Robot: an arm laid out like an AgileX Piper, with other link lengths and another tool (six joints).
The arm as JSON. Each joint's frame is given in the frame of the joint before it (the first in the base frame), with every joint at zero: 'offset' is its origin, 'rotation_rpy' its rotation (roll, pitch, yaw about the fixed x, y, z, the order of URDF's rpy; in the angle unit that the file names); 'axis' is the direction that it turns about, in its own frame. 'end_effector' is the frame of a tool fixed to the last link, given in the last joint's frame.
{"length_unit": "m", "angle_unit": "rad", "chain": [
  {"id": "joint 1", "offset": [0.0, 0.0, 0.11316], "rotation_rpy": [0.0, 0.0, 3.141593], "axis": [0.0, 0.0, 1.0]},
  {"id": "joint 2", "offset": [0.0, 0.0, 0.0], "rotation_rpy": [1.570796, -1.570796, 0.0], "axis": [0.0, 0.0, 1.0]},
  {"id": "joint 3", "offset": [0.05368, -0.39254, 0.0], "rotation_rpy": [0.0, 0.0, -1.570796], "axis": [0.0, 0.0, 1.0]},
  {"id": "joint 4", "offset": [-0.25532, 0.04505, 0.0], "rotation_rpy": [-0.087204, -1.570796, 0.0], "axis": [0.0, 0.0, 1.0]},
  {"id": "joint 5", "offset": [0.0, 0.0, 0.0], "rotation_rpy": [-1.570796, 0.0, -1.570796], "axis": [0.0, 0.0, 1.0]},
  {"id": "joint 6", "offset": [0.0, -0.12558, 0.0], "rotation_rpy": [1.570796, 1.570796, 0.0], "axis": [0.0, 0.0, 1.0]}
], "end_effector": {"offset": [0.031, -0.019, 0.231], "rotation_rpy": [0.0, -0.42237, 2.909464]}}
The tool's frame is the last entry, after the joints.
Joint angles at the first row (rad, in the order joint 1, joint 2, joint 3, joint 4, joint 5, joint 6):
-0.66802 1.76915 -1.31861 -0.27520 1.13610 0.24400
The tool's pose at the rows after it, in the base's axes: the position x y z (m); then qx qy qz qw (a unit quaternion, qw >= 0):
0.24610 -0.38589 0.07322 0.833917 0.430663 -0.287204 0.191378
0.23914 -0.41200 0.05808 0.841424 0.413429 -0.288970 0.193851
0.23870 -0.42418 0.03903 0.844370 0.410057 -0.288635 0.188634
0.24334 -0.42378 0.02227 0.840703 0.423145 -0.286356 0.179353
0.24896 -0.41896 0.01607 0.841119 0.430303 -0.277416 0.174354
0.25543 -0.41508 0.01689 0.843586 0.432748 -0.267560 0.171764
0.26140 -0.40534 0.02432 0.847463 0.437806 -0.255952 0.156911
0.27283 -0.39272 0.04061 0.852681 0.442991 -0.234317 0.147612
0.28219 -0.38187 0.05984 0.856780 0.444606 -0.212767 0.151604
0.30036 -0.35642 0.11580 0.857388 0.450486 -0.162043 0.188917
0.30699 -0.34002 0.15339 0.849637 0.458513 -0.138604 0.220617
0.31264 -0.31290 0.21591 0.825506 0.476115 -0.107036 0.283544
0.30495 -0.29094 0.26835 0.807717 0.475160 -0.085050 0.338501
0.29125 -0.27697 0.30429 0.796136 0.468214 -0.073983 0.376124
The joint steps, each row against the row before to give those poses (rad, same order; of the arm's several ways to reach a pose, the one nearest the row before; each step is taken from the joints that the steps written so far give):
-0.05702 0.02851 0.00437 -0.02802 -0.05131 -0.00533
-0.05363 0.04153 -0.00002 -0.01088 -0.05985 0.00195
-0.02458 0.04442 0.00002 -0.00001 -0.04068 -0.00243
-0.00106 0.03446 -0.00002 0.01014 -0.01643 -0.02304
0.00000 0.00812 0.00002 0.02515 -0.00535 -0.02401
-0.00001 0.00002 -0.01330 0.02817 0.00968 -0.02074
-0.00001 -0.00001 -0.04915 0.04827 0.06698 -0.03792
0.00001 -0.01530 -0.05786 0.06253 0.07518 -0.04432
-0.00001 -0.03519 -0.02461 0.04677 0.03841 -0.02823
0.00552 -0.12634 -0.00963 0.08565 0.03903 -0.05994
0.01377 -0.08660 -0.00002 0.02846 0.01850 -0.03099
0.03161 -0.14590 0.00284 0.02436 0.01679 -0.05497
0.01714 -0.13122 0.00738 0.00901 0.00783 -0.02345
0.00101 -0.09353 0.00095 0.00108 0.01172 -0.01377

